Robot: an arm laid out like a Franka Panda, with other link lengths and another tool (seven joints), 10 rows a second.
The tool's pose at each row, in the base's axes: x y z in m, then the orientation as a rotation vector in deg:
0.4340 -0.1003 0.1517 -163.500 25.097 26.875
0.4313 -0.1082 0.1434 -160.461 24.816 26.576
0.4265 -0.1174 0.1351 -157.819 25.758 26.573
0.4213 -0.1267 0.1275 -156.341 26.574 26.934
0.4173 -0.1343 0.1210 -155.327 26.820 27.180
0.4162 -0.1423 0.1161 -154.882 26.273 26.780
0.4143 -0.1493 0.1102 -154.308 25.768 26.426
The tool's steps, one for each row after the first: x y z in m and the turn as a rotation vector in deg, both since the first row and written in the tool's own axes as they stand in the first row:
0.0024 0.0096 0.0064 2.984 -0.579 -0.351
0.0032 0.0211 0.0130 5.480 -1.137 0.203
0.0035 0.0326 0.0191 6.770 -1.661 0.763
0.0040 0.0421 0.0243 7.664 -2.053 0.932
0.0067 0.0507 0.0271 8.211 -1.955 0.491
0.0088 0.0588 0.0313 8.867 -1.914 0.079

